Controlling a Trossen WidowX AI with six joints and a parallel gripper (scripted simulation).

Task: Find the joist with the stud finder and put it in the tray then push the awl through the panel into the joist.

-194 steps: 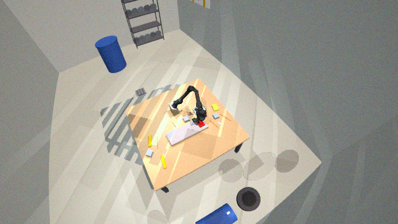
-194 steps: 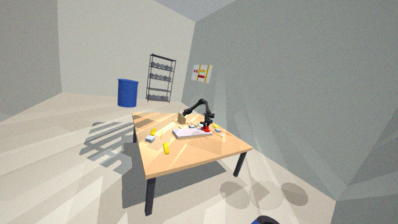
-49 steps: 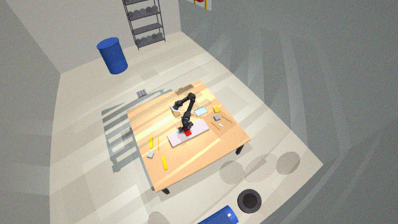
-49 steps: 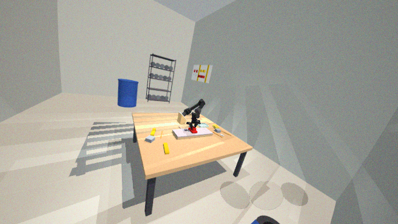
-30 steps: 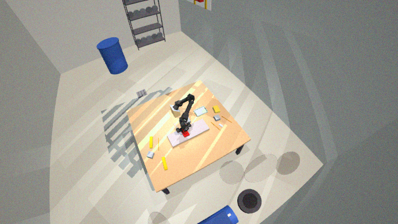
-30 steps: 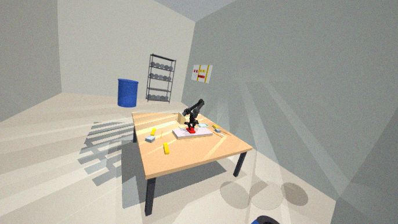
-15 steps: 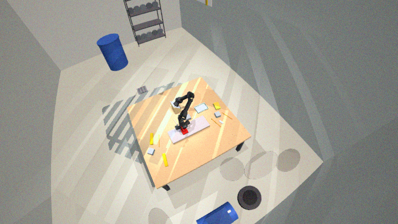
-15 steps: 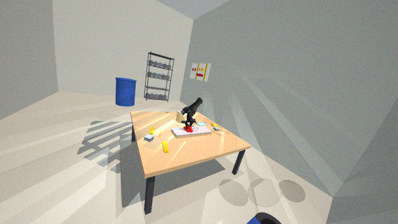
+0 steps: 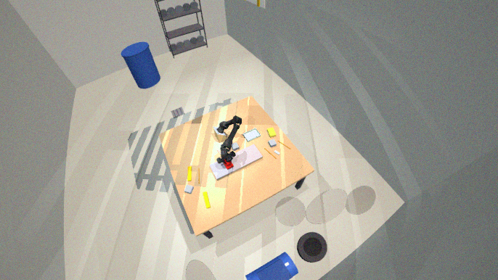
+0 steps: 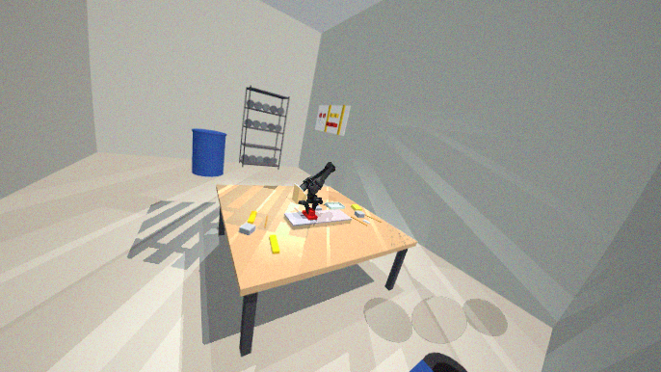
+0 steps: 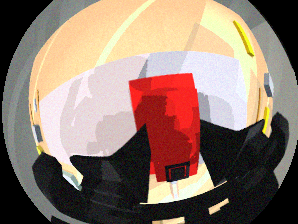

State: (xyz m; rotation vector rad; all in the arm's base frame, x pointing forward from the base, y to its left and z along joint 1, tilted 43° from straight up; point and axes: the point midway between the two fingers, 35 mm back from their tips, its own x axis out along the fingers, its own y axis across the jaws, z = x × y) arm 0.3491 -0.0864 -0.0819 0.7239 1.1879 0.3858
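Right now my gripper tip is 420 mm to the right of the light blue tray, 190 mm past it and 50 mm above it. From my gripper tip the other things lie so: red stud finder: 20 mm behind, 20 mm above; yellow block: 620 mm to the left, 80 mm behind, 50 mm below; awl: 160 mm behind, 60 mm below, 10 mm to the left.
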